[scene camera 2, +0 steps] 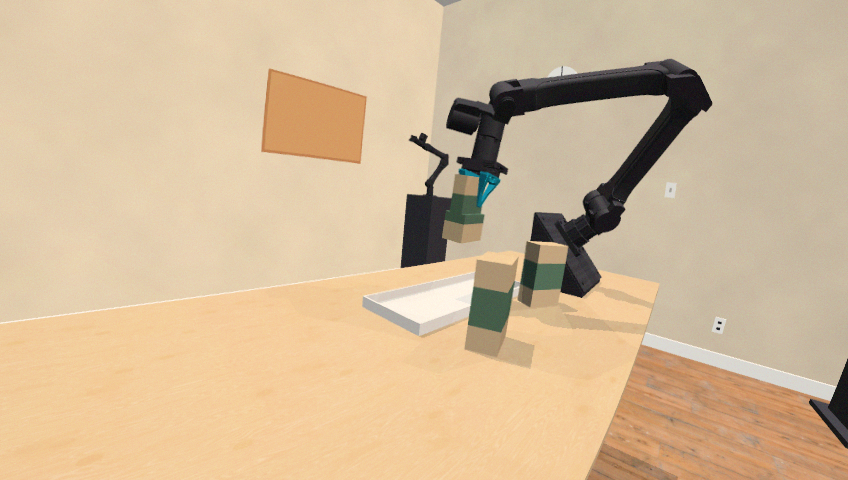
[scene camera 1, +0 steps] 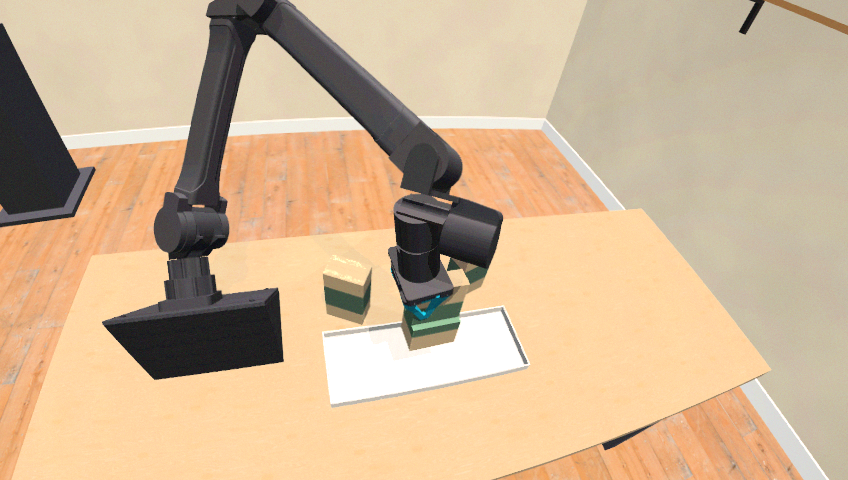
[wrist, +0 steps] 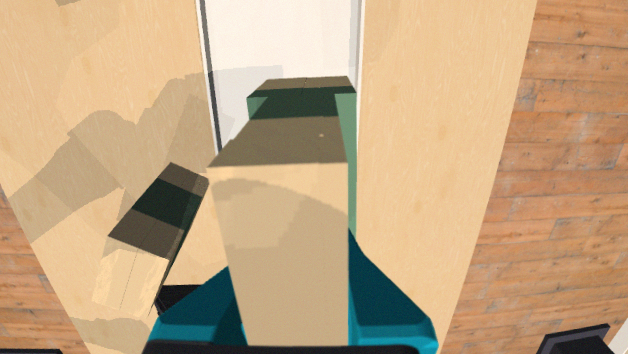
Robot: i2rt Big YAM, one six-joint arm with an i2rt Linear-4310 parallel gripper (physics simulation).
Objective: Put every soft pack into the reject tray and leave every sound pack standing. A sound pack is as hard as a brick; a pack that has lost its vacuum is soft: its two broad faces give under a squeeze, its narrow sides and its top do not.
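Where they show: gripper, fingertip midpoint: (scene camera 2: pixel 472 205) (scene camera 1: pixel 420 310); arm's base at its link origin: (scene camera 2: pixel 568 238) (scene camera 1: pixel 193 304).
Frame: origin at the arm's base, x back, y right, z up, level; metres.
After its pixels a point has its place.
My gripper (scene camera 1: pixel 424 314) @(x -0.368, y 0.138, z 0.073 m) (scene camera 2: pixel 473 199) @(x -0.368, y 0.138, z 0.073 m) (wrist: pixel 308 232) @(x -0.368, y 0.138, z 0.073 m), with teal fingers, is shut on a tan pack with a green band (scene camera 1: pixel 433 340) @(x -0.389, y 0.166, z 0.017 m) (scene camera 2: pixel 462 230) @(x -0.430, y 0.118, z 0.022 m) (wrist: pixel 285 210) @(x -0.422, y 0.135, z 0.136 m). It holds the pack upright, well above the white reject tray (scene camera 1: pixel 357 374) @(x -0.269, y 0.131, z -0.129 m) (scene camera 2: pixel 410 306) @(x -0.535, y 0.152, z -0.129 m) (wrist: pixel 280 30) @(x -0.457, y 0.124, z -0.129 m). The held pack's upper part is pressed in, with a step at the green band below the fingers. A second pack (scene camera 1: pixel 346 297) @(x -0.275, y 0.007, z -0.046 m) (scene camera 2: pixel 542 276) @(x -0.314, y -0.028, z -0.060 m) (wrist: pixel 160 205) @(x -0.320, y -0.001, z -0.050 m) stands on the table nearer the arm's base. A third pack (scene camera 1: pixel 477 279) @(x -0.573, y -0.006, z -0.086 m) (scene camera 2: pixel 490 309) @(x -0.592, y -0.042, z -0.060 m) stands farther from the base, partly hidden behind the gripper in scene camera 1's view.
The black arm base (scene camera 1: pixel 217 339) @(x -0.040, y 0.070, z -0.015 m) stands at the left of the wooden table (scene camera 1: pixel 624 333) @(x -0.897, y 0.205, z -0.132 m) in scene camera 1's view. The two standing packs are behind the tray's long rear rim in that view. The tray has low walls and no pack rests in it.
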